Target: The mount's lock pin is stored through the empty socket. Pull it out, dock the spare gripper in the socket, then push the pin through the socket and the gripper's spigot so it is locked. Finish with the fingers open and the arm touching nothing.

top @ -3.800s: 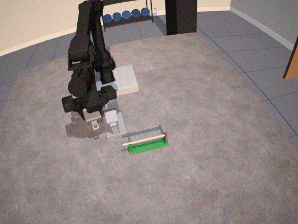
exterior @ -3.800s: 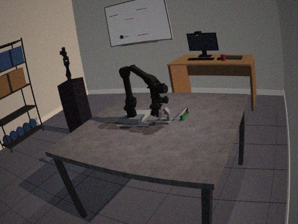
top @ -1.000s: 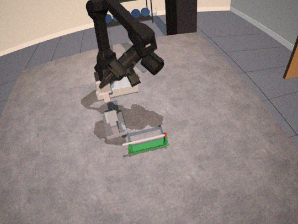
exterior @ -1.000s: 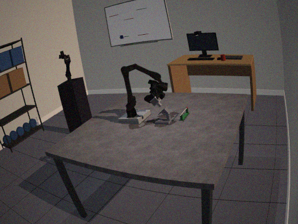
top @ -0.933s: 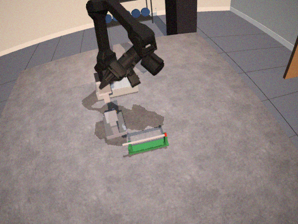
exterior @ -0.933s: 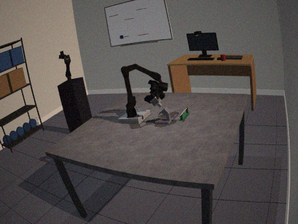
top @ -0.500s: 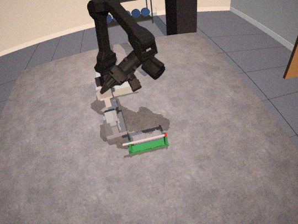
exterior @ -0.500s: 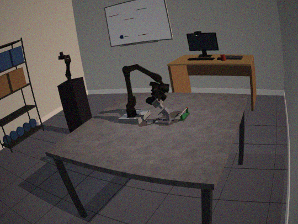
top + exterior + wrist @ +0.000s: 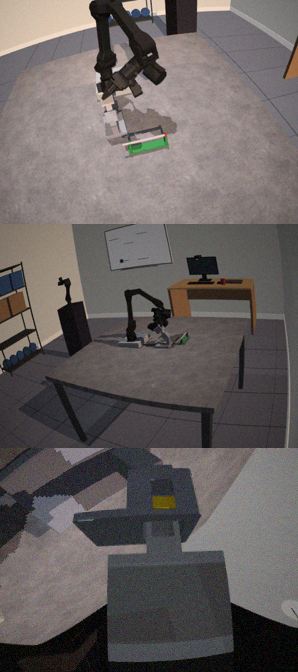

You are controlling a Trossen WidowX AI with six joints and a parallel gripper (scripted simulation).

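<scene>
Now: gripper tip 160 mm short of the green cradle, 110 mm above it and 90 mm to the right of it. From my gripper tip the other things lie so: mount socket: 80 mm below, 30 mm ahead, 10 mm to the left; spare gripper: 10 mm to the left.
</scene>
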